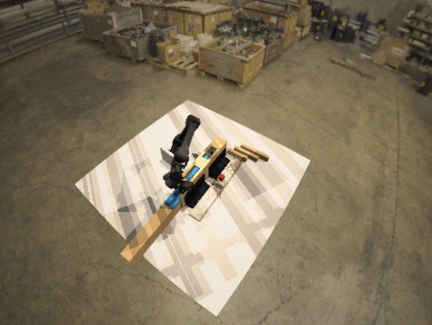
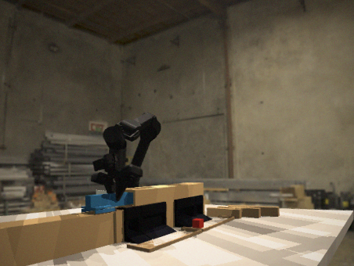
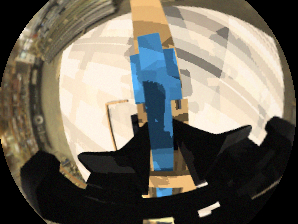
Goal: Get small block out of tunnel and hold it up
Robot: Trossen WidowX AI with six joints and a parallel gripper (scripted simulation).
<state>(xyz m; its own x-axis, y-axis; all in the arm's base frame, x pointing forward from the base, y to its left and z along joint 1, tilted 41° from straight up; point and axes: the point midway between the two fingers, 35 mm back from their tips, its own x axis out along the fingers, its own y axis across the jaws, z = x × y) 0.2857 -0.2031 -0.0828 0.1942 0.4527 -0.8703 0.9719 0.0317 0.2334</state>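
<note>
The red piece lies 7 cm ahead of my gripper tip, 32 cm to the left of it and 11 cm below it. Round my gripper tip: tan covered tunnel: 2 cm ahead, 4 cm to the left, 5 cm below.
</note>
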